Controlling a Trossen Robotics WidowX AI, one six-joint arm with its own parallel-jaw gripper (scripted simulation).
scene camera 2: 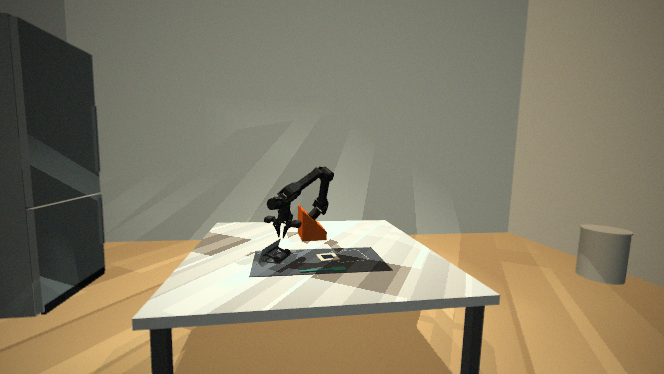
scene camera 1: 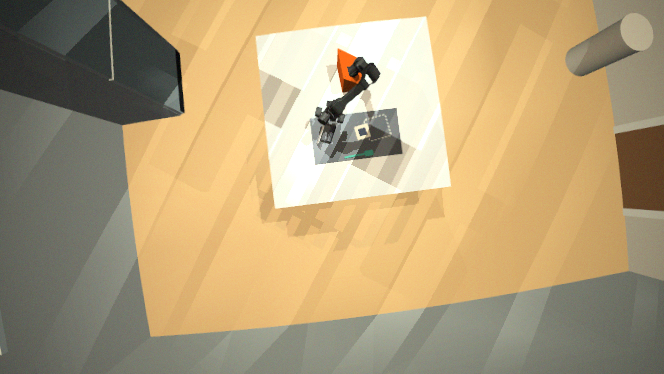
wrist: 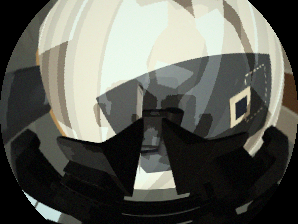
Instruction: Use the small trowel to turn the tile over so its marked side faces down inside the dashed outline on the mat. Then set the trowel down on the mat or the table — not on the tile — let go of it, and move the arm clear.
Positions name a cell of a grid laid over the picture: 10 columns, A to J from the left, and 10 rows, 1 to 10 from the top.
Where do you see a dark mat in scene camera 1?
F4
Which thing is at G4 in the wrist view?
A dark mat.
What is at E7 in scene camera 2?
A dark mat.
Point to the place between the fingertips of the gripper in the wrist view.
At F6
